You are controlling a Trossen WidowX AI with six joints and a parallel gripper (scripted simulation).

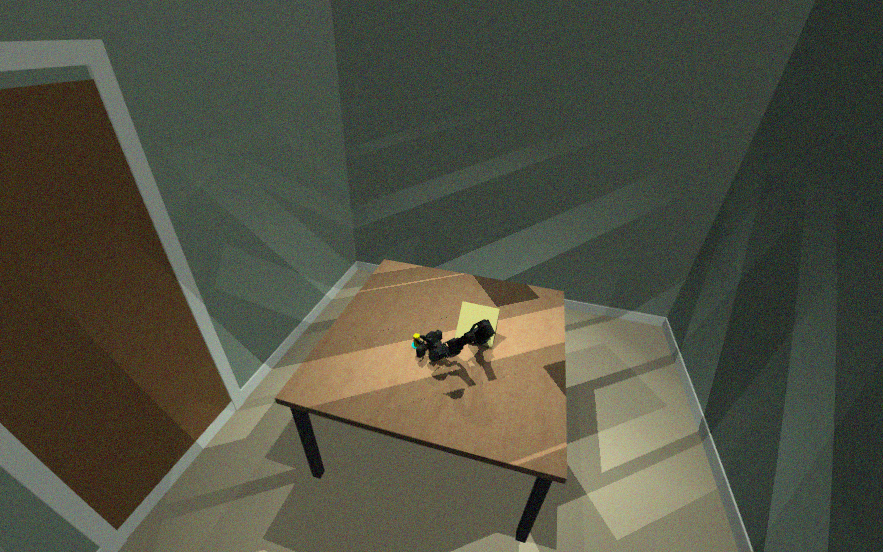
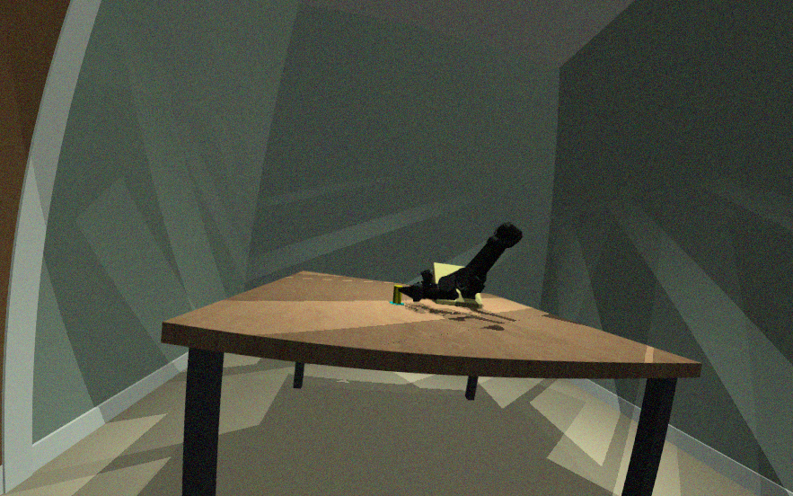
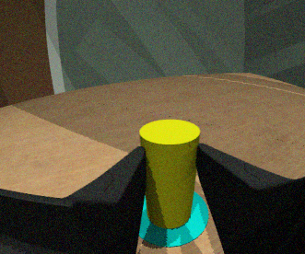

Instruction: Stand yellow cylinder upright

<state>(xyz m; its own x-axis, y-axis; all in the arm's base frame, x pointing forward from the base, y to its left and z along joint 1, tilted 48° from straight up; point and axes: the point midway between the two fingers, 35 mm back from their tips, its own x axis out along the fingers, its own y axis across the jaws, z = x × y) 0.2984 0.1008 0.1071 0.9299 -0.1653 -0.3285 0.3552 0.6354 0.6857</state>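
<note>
Right now my gripper tip is 2 cm above the yellow cylinder. The rest, counted from my gripper tip: cyan circle (6 cm below).
</note>
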